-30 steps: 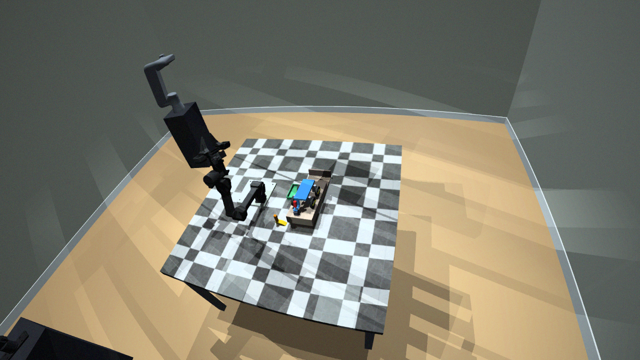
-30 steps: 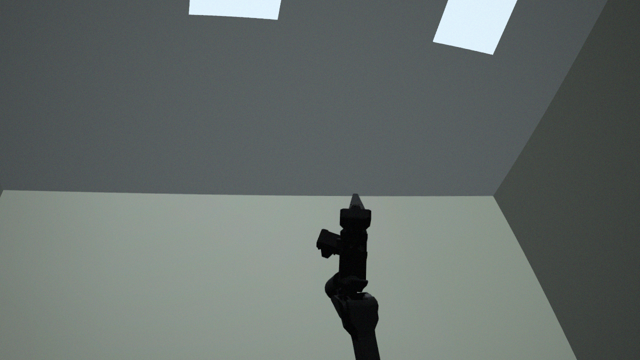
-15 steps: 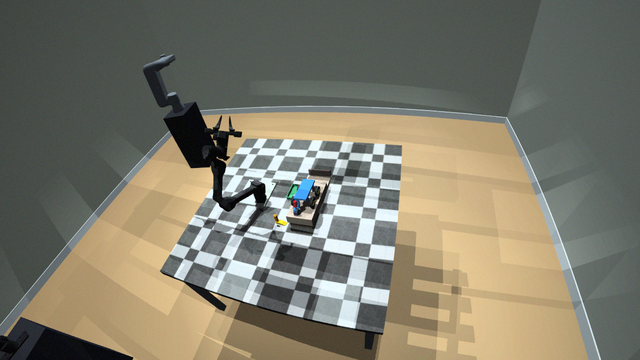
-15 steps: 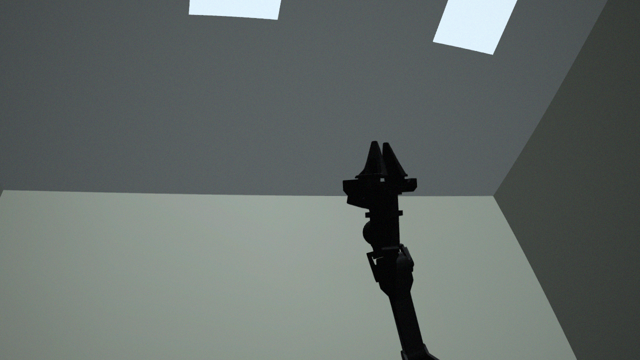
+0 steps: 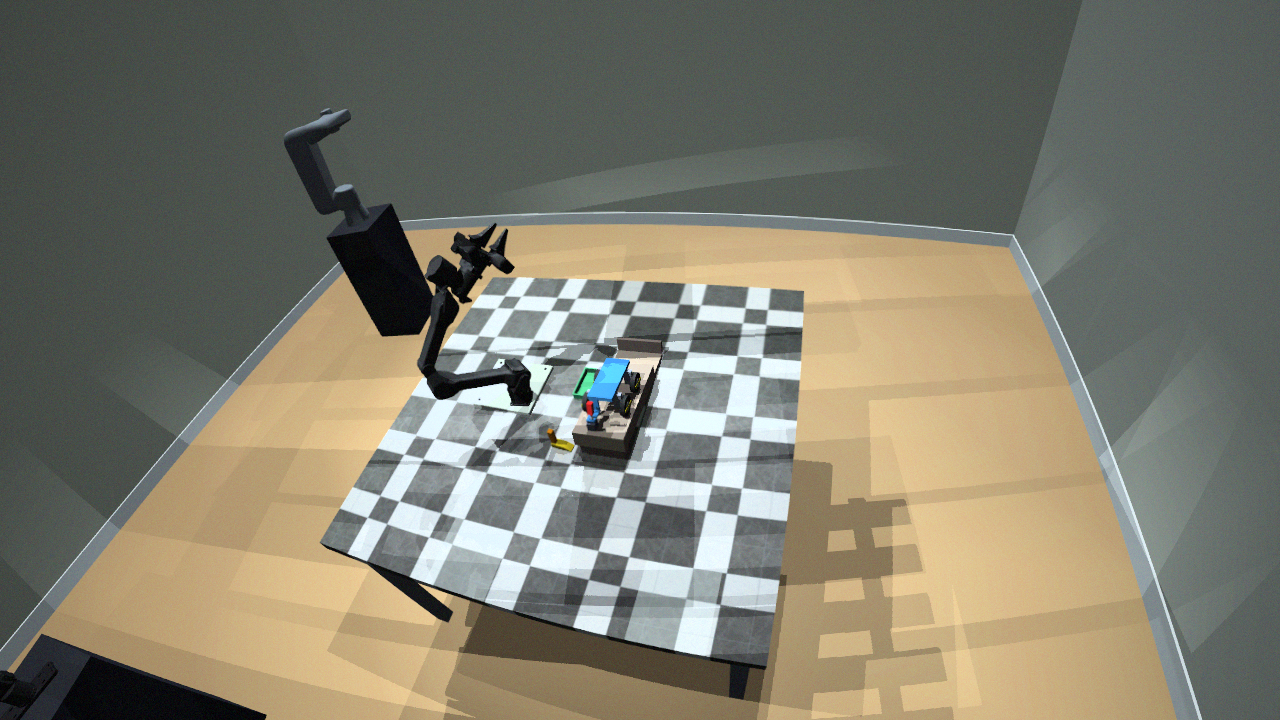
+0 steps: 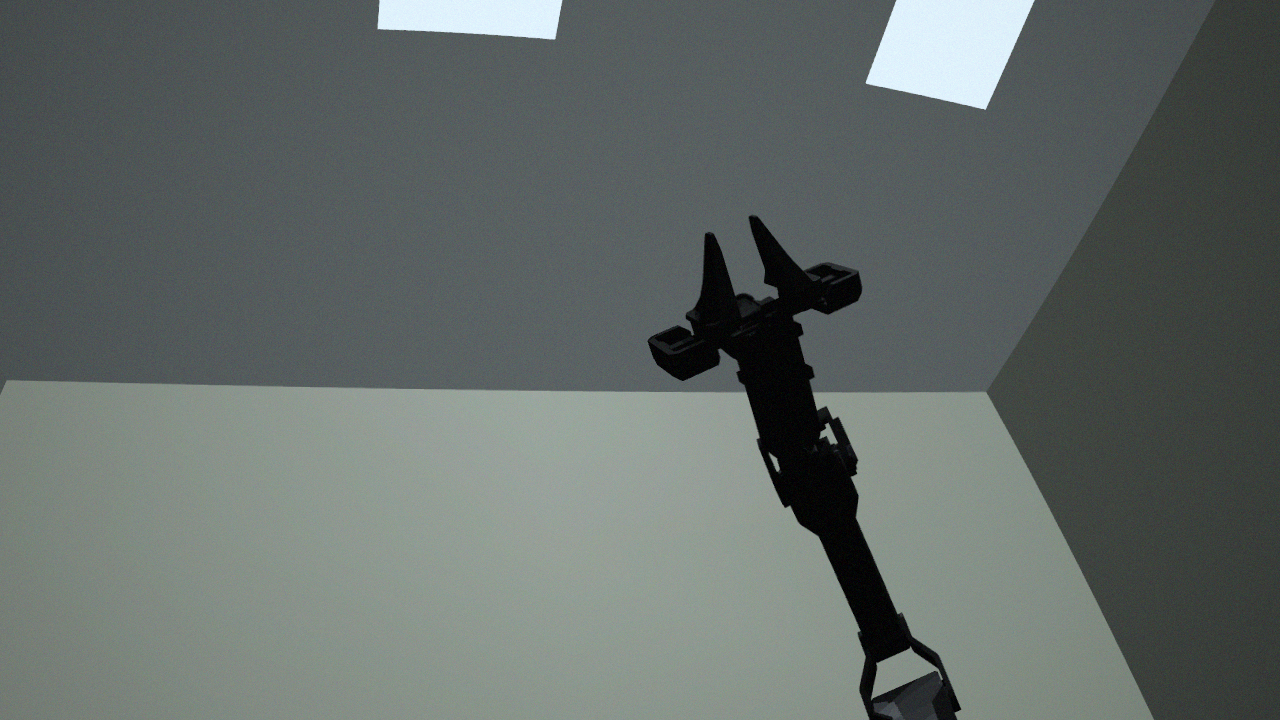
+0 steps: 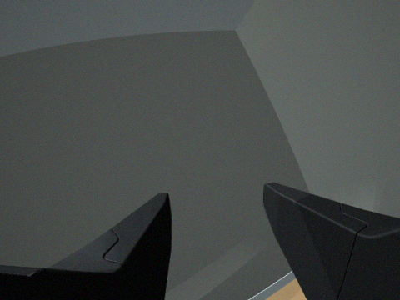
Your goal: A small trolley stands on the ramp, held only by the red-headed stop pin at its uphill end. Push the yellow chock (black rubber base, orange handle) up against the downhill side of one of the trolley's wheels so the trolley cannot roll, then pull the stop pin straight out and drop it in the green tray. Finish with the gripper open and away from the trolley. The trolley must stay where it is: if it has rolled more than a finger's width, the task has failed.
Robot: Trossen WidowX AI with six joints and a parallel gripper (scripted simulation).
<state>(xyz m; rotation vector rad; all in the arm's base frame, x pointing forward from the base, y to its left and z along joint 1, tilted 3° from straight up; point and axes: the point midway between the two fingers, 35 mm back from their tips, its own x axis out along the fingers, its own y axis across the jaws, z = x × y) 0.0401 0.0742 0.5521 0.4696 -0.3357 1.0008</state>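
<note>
Right now the yellow chock is 80 mm ahead of my gripper tip, 280 mm to the right of it and 560 mm below it. The rest, counted from my gripper tip: blue-topped trolley (240 mm ahead, 160 mm to the right, 460 mm below); red-headed stop pin (200 mm ahead, 260 mm to the right, 450 mm below).
</note>
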